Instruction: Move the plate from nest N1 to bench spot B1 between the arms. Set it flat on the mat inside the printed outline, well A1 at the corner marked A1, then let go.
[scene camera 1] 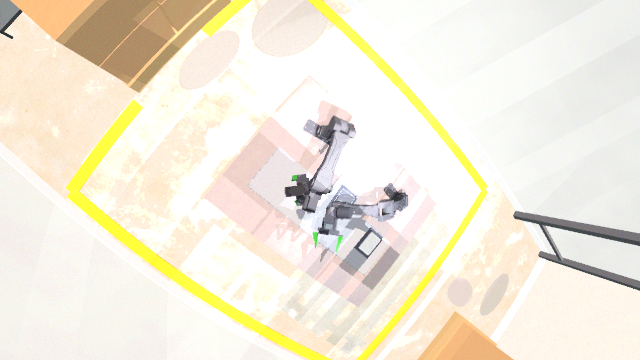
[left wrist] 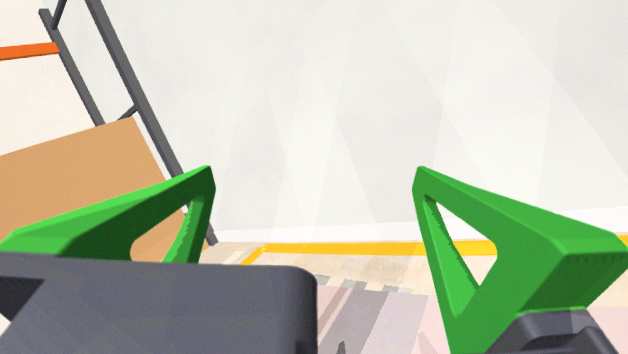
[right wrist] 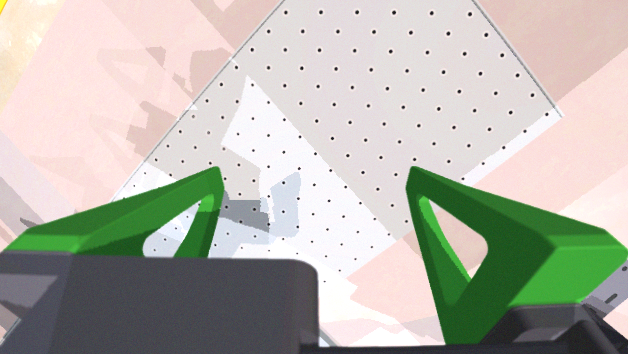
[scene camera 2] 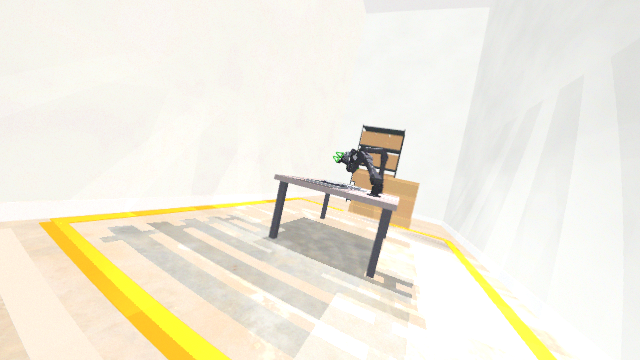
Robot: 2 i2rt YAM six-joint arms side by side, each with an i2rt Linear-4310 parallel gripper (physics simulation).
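Frame: origin at the left arm's base, x ahead, y left, z up, level; centimetres.
Seen in the pictures: left gripper, fingertip midpoint: (scene camera 1: 325, 250) (left wrist: 313, 177) (scene camera 2: 334, 154); right gripper, fingertip midpoint: (right wrist: 314, 177); left arm's base, origin of the base link: (scene camera 1: 395, 197) (scene camera 2: 374, 195); right arm's base, origin of the base link: (scene camera 1: 320, 133).
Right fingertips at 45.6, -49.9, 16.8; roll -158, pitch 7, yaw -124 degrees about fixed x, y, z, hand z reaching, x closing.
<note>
Offsets run from my right fingertips to a thing's top centre, as dx, dy, dz. "*": to the spot under its first point. Level surfaces: height alone.
In scene camera 1, a pale plate @(-13.3, +58.8, -12.8) (scene camera 1: 369, 243) appears to lie in the dark-rimmed nest N1 @(* -13.8, +62.6, -12.8) (scene camera 1: 375, 248), at the lower right of the bench. The printed outline of spot B1 @(* -24.6, +26.7, -15.3) (scene camera 1: 351, 193) shows between the arms, partly hidden by the left arm; the A1 mark is too small to read. My left gripper (scene camera 1: 327, 248) (scene camera 2: 338, 157) (left wrist: 313, 177) is open and empty, raised above the bench, down-left of the nest in scene camera 1, its wrist view facing the wall. My right gripper (scene camera 1: 295, 190) (right wrist: 314, 177) is open and empty above the perforated board @(dz -15.4) (right wrist: 400, 75) (scene camera 1: 274, 172).
The table (scene camera 2: 320, 188) carries both arms. The left arm's forearm (scene camera 1: 365, 209) crosses beside the B1 outline, close to the right arm (scene camera 1: 327, 167). A cardboard box (scene camera 1: 465, 340) (left wrist: 75, 175) and a rack post (left wrist: 120, 65) stand beyond the table.
</note>
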